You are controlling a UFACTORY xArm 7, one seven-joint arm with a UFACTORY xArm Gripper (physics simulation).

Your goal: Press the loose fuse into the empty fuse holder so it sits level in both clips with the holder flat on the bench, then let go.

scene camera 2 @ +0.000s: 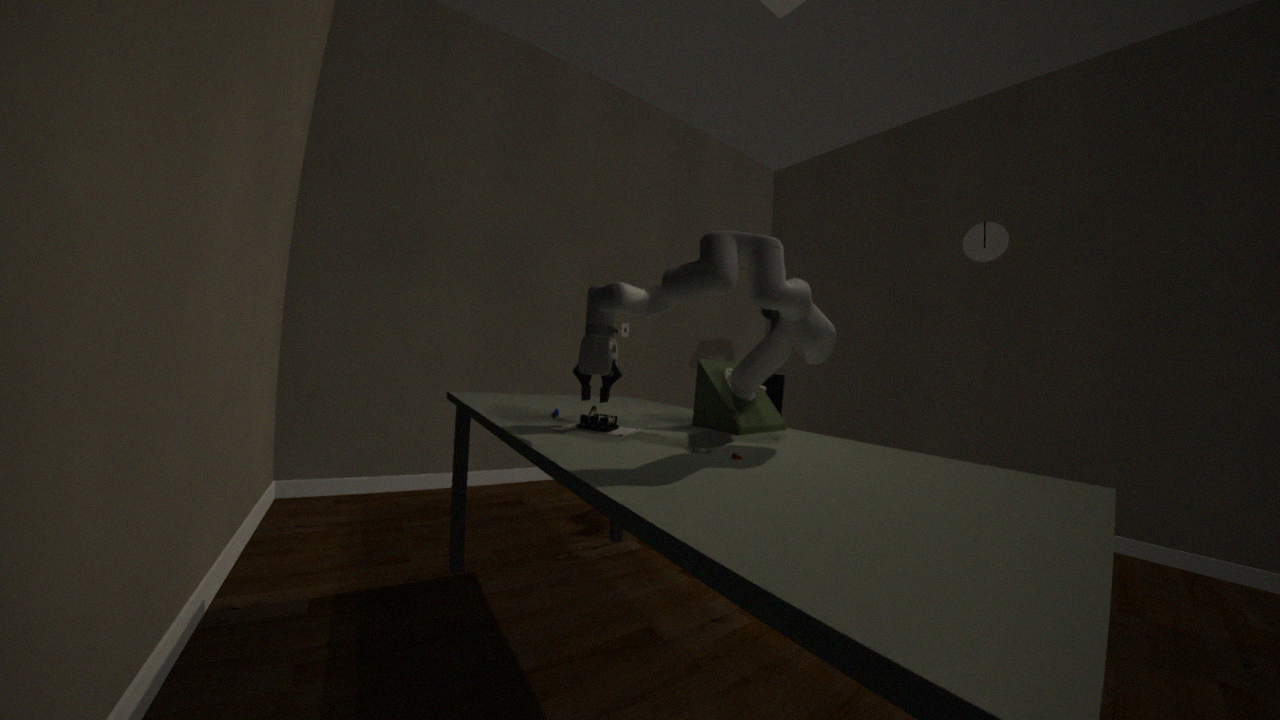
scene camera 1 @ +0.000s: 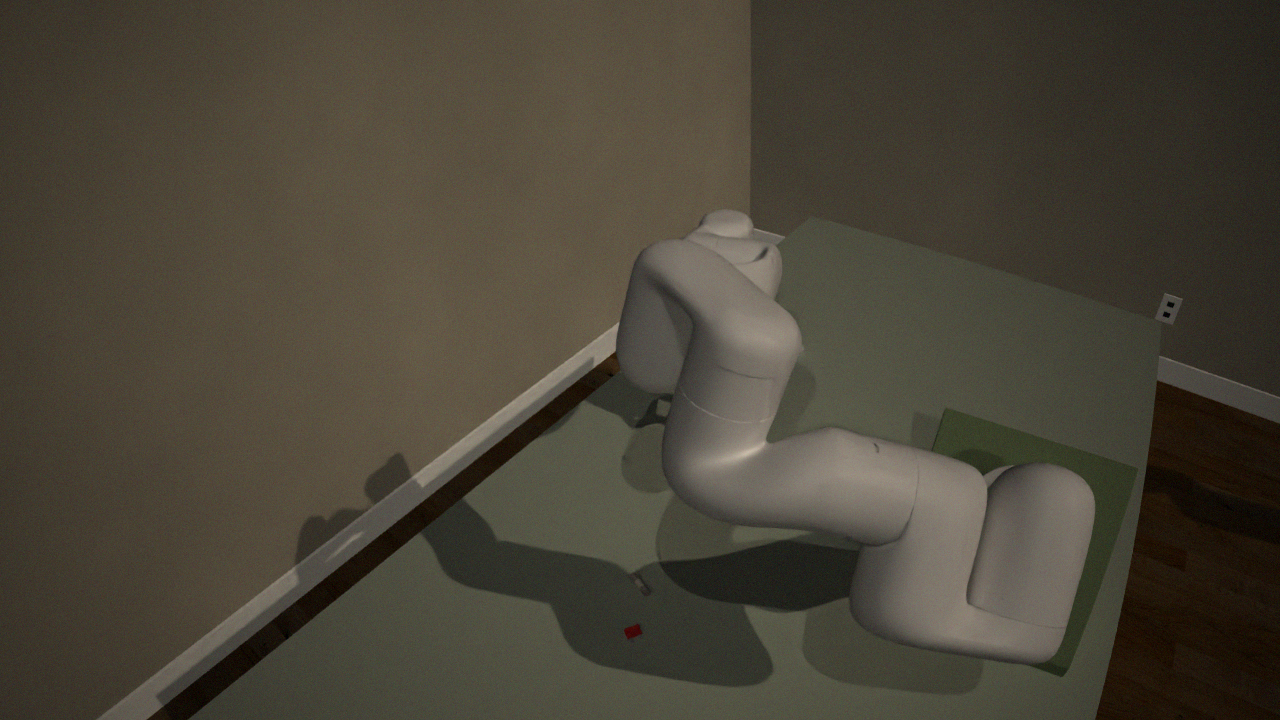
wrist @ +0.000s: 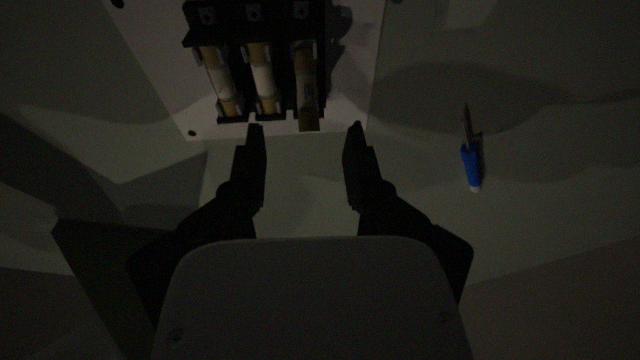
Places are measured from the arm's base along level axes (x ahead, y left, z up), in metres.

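Pixels of known places: gripper, fingertip midpoint: (scene camera 2: 594,401) (wrist: 305,141); arm's base at its link origin: (scene camera 2: 738,385) (wrist: 117,337).
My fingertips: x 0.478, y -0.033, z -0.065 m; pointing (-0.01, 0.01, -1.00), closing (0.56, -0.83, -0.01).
Note:
Ahead of a thing's pixels: the offset from my fingertips to its top centre. "spot": to the spot under its first point.
The loose fuse @[dy +0.005, dx +0.010, dz -0.012 m] (wrist: 307,90), with brass-coloured ends, lies along the rightmost bay of the black fuse holder @[dy +0.029, dx -0.014, dz -0.033 m] (wrist: 280,32) (scene camera 2: 597,426). Its far end is at the far clip. Its near end reaches past the holder's near edge, covers the near clip and looks raised, so the fuse looks tilted. Two other fuses @[dy +0.053, dx -0.019, dz -0.036 m] (wrist: 222,82) @[dy +0.032, dx -0.001, dz -0.036 m] (wrist: 263,79) sit in the bays to the left. The holder stands on a white plate @[spot: dy -0.047, dx +0.004, dz -0.067 m] (wrist: 350,107). My gripper (wrist: 305,141) (scene camera 2: 595,399) is open and empty above the holder, its fingertips either side of the fuse's near end. The arm hides the holder in scene camera 1.
A blue-handled tool @[dy -0.197, dx +0.038, dz -0.055 m] (wrist: 471,165) (scene camera 2: 554,413) lies right of the plate in the wrist view. A red piece @[dy +0.383, dx -0.156, dz -0.060 m] (scene camera 1: 632,632) (scene camera 2: 736,456) and a small pale object @[dy +0.322, dx -0.110, dz -0.058 m] (scene camera 1: 640,583) lie on the bench. A green wedge (scene camera 1: 1087,479) (scene camera 2: 716,402) stands under the arm's base.

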